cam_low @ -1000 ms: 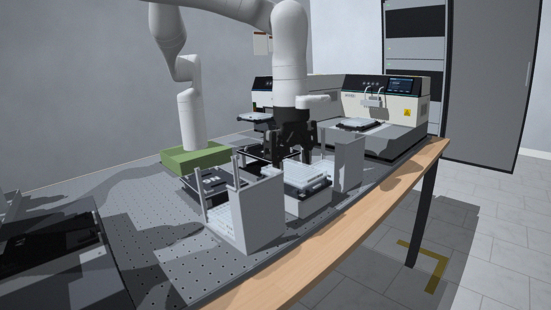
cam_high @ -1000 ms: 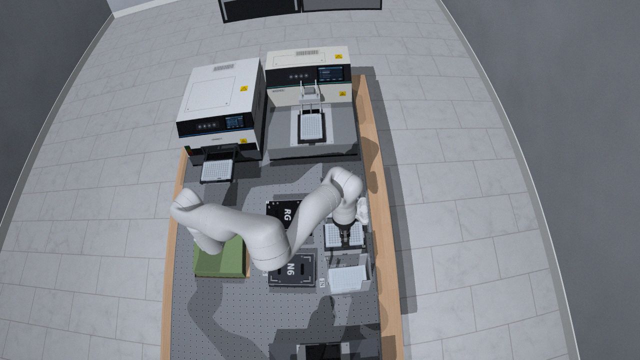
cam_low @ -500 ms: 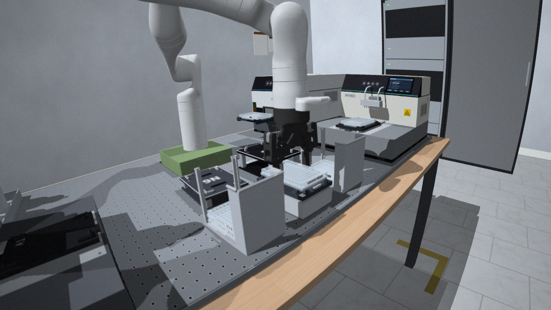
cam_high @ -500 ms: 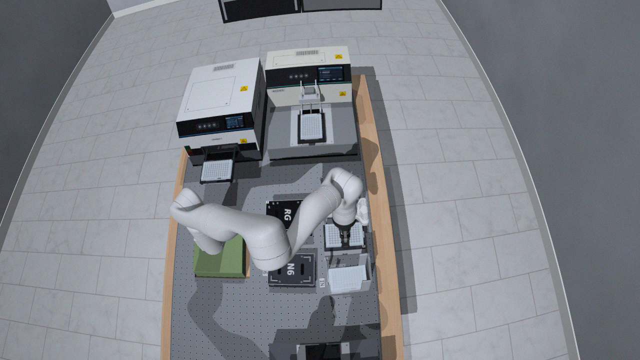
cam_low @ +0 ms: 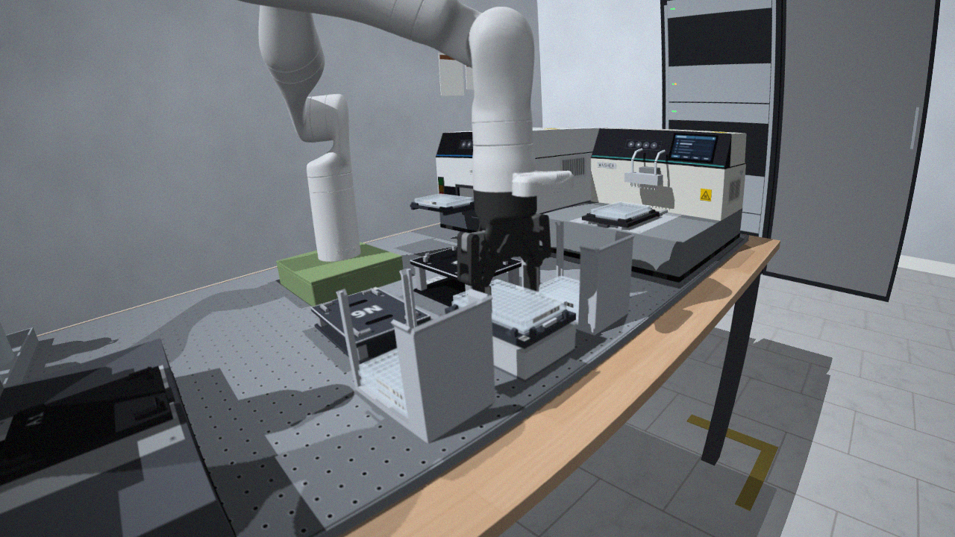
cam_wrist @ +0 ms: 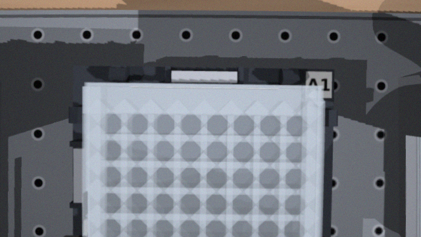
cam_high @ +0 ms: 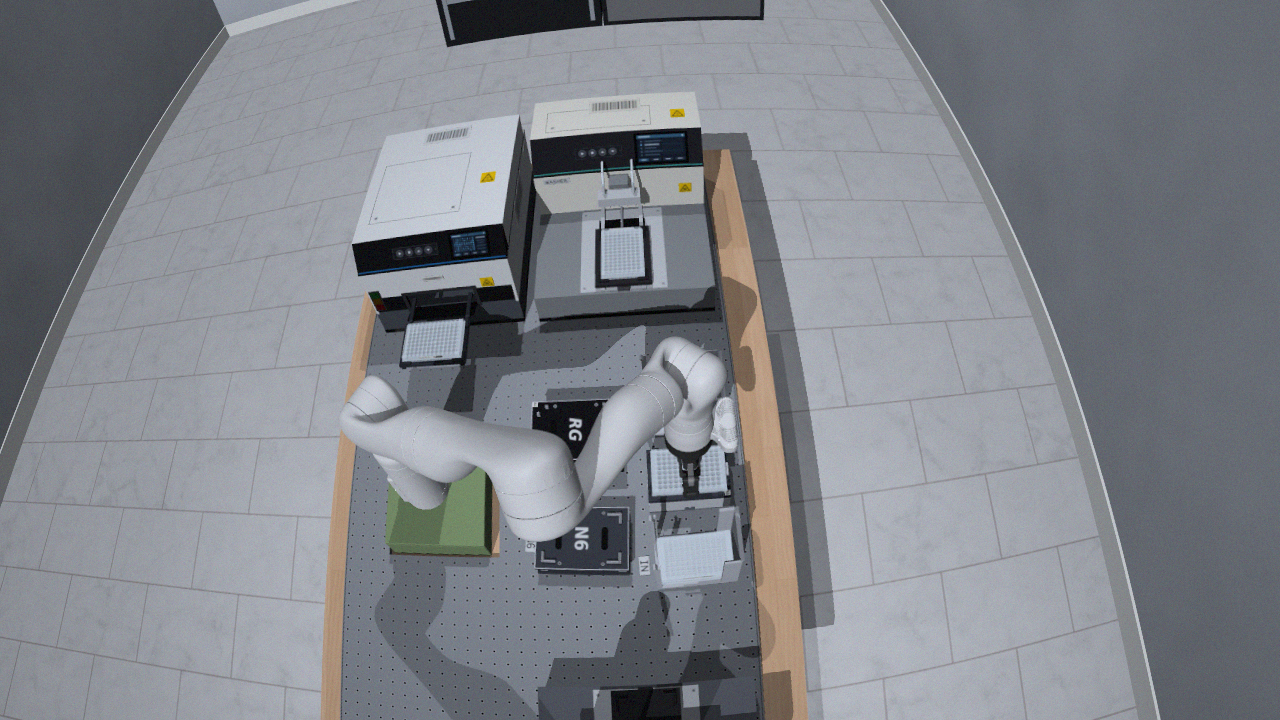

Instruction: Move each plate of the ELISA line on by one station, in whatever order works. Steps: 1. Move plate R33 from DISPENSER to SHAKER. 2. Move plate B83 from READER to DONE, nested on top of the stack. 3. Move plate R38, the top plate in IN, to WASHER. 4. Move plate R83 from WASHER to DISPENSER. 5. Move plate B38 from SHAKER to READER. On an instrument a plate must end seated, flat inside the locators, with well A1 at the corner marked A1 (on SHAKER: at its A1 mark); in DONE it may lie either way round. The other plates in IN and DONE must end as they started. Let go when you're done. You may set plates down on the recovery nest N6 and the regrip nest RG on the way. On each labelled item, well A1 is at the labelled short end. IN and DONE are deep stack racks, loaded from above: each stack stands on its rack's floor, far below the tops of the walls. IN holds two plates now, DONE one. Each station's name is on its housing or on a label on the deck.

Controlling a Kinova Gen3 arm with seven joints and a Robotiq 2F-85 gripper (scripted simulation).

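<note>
Now: the plate R33 1 cm below my hand. Also, from my hand: RG nest: 20 cm behind, 9 cm to the left, 2 cm below; then plate R38: 15 cm to the right, 5 cm below, 1 cm ahead; then plate B83: 15 cm to the left, 5 cm below.
</note>
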